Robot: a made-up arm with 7 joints.
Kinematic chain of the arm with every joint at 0, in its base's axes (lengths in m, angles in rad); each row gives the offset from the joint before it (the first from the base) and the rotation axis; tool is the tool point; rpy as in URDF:
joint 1: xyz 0 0 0 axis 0.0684 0.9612 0.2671
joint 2: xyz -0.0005 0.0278 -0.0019 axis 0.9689 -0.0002 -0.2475
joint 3: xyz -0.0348 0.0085 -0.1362 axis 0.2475 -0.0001 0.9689
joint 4: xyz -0.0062 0 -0.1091 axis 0.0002 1 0
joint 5: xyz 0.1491 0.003 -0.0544 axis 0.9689 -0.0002 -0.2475
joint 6: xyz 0.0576 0 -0.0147 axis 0.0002 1 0
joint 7: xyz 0.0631 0 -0.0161 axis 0.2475 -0.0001 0.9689
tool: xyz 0 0 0 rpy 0 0.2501 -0.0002
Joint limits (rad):
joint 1: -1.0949..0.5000
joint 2: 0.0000..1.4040
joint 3: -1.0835..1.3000
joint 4: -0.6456..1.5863
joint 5: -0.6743..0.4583
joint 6: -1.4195..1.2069
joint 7: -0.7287..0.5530
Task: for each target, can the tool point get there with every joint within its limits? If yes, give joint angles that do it. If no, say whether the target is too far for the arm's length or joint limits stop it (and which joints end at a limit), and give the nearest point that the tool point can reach.
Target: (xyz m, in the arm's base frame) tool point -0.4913 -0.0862 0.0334
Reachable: no: joint limits stop it (at a limit: joint 1, joint 2, joint 4, joint 5, joint 6) | nearest point -0.3735 0.0030 -0.3229 | short by 0.386 m
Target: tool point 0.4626 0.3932 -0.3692
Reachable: no: too far | nearest point 0.3586 0.3093 -0.2846 | short by 0.158 m
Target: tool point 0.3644 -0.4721 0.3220
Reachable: no: too far | nearest point 0.2648 -0.2048 0.0400 | short by 0.401 m
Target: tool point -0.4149 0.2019 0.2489
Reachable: no: joint limits stop it (at a limit: joint 1, joint 2, joint 3, joint 5) | nearest point -0.0906 0.1902 0.2055 | short by 0.327 m
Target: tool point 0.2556 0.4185 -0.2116
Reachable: yes | joints -0.6589 1.2175 -0.7770 0.9311 -0.5557 0.7464 0.2372
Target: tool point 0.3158 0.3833 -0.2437
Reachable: yes | joints -0.7866 0.7532 0.6293 1.2345 0.3666 0.0369 0.2217
